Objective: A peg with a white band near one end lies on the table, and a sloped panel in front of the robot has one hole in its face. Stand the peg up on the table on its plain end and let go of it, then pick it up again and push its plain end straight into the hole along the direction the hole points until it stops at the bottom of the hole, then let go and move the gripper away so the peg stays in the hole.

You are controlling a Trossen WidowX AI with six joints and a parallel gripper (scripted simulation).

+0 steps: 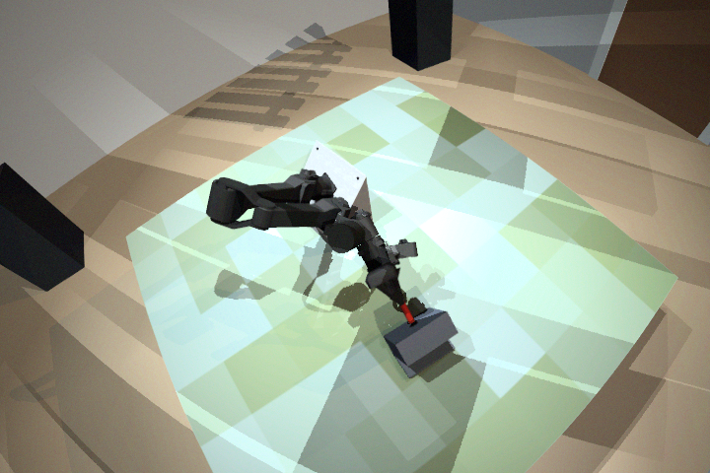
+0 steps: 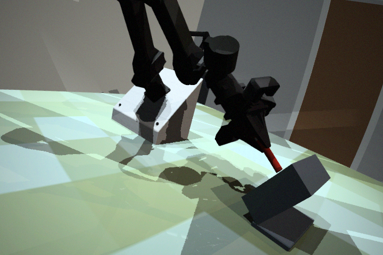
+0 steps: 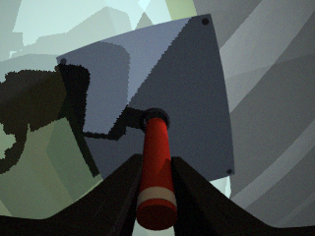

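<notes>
Now: the sloped panel 70 mm ahead of my gripper tip and 40 mm below it. Also, from my gripper tip: flat foot (90 mm ahead, 110 mm below); then peg (10 mm behind, 10 mm above).
</notes>
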